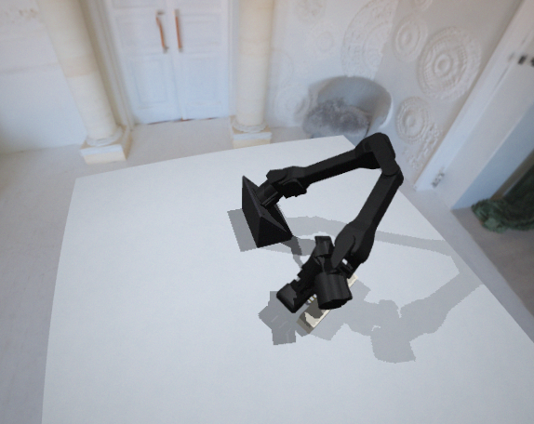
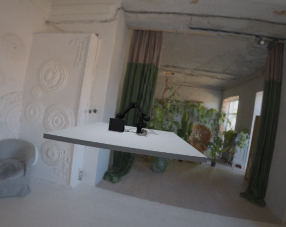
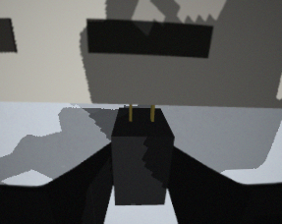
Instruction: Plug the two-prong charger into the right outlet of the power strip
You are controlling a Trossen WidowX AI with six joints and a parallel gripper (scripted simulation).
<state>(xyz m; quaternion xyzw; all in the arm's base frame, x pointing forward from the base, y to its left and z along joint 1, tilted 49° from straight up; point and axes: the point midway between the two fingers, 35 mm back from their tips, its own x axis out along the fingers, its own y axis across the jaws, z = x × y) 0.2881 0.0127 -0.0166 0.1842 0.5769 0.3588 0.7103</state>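
The two-prong charger is 20 mm ahead of my gripper tip, 10 mm to the left of it and 10 mm above it.
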